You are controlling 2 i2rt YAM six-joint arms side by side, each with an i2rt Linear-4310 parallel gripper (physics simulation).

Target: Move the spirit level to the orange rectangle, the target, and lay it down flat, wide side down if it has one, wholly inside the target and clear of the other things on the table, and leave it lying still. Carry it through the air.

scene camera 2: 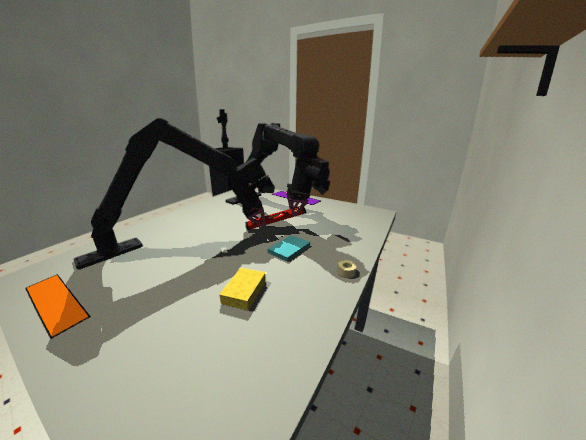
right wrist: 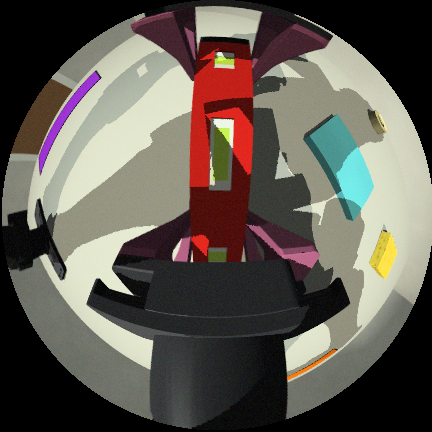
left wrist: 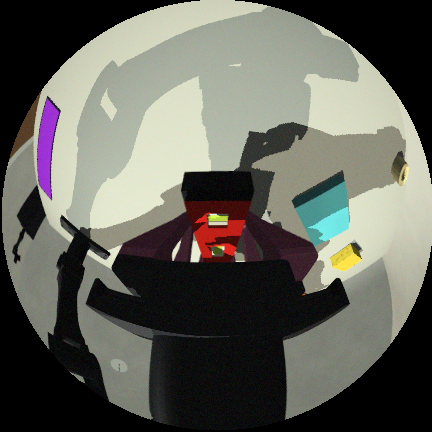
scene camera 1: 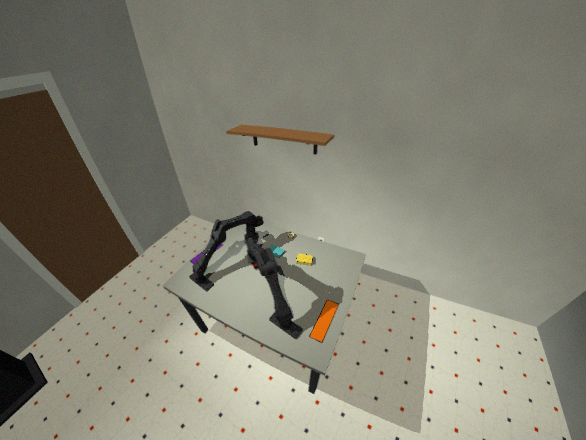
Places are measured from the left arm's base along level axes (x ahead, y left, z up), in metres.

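Pixels of known places: left gripper, fingertip midpoint: (scene camera 2: pixel 292 213) (right wrist: pixel 222 76) (left wrist: pixel 217 214); right gripper, fingertip midpoint: (scene camera 2: pixel 263 224) (right wrist: pixel 217 214) (left wrist: pixel 217 249) (scene camera 1: pixel 255 260); left arm's base, origin of the base link: (right wrist: pixel 46 238) (left wrist: pixel 83 237) (scene camera 1: pixel 201 281); right arm's base, origin of the base link: (scene camera 2: pixel 109 253) (scene camera 1: pixel 285 324).
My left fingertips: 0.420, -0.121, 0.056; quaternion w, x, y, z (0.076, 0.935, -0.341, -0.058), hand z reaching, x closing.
Note:
For each thing: its top centre in the pictures, then the offset to it from my left fingertips, as dx, dy, dz. "pt": a spot on its surface instead.
- orange rectangle, surface spot: (scene camera 2: pixel 55 300) (scene camera 1: pixel 324 319) pt -0.188, -0.714, -0.055
- teal block, middle of its top: (right wrist: pixel 350 163) (left wrist: pixel 327 220) (scene camera 2: pixel 289 245) (scene camera 1: pixel 275 250) +0.094, -0.139, -0.041
- yellow sponge, middle of its top: (right wrist: pixel 388 258) (scene camera 2: pixel 243 282) (left wrist: pixel 348 263) (scene camera 1: pixel 304 257) +0.139, -0.372, -0.026
- tan tape ring, middle of its top: (left wrist: pixel 403 174) (right wrist: pixel 380 120) (scene camera 2: pixel 347 265) (scene camera 1: pixel 290 234) +0.298, -0.141, -0.031
- purple rectangle, surface spot: (left wrist: pixel 47 150) (right wrist: pixel 68 111) pt -0.182, +0.283, -0.055
The red spirit level (scene camera 2: pixel 277 218) (left wrist: pixel 215 232) (right wrist: pixel 223 92), with black ends and green vials, is held a little above the table, roughly level. My left gripper (scene camera 2: pixel 297 206) (right wrist: pixel 222 76) is shut on its far end in the right wrist view. My right gripper (scene camera 2: pixel 256 220) (right wrist: pixel 217 214) is shut on its other end, at the left in scene camera 2. The orange rectangle (scene camera 1: pixel 324 321) (scene camera 2: pixel 55 300) lies beside the right arm's base; its edge shows in the right wrist view (right wrist: pixel 312 366). In scene camera 1 the right arm hides most of the level.
A teal block (scene camera 1: pixel 277 251) (scene camera 2: pixel 289 248) (right wrist: pixel 345 172) lies near the level. A yellow sponge (scene camera 1: pixel 305 259) (scene camera 2: pixel 243 288) and a tan tape ring (scene camera 1: pixel 292 235) (scene camera 2: pixel 340 272) lie farther off. A purple rectangle (left wrist: pixel 47 150) (right wrist: pixel 65 120) lies by the left arm. A wall shelf (scene camera 1: pixel 280 134) is above.

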